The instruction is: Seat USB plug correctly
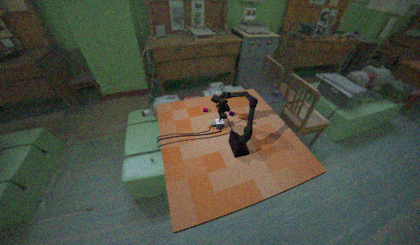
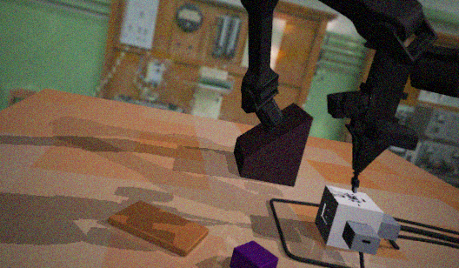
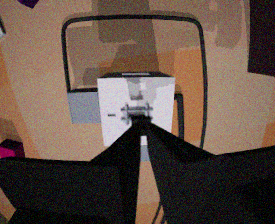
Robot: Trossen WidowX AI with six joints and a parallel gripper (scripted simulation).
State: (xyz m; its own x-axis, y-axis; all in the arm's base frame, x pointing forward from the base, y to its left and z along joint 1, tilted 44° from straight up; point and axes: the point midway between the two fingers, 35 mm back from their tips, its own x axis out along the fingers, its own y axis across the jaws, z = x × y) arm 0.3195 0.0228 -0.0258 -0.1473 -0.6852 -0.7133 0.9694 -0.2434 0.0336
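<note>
The USB socket lies 50 mm below my gripper tip and 10 mm to the left of it. From my gripper tip the other things lie so: usb plug 20 mm below; then purple block 190 mm to the right, 120 mm ahead, 110 mm below; then magenta block 270 mm ahead, 110 mm below, 60 mm to the left.
</note>
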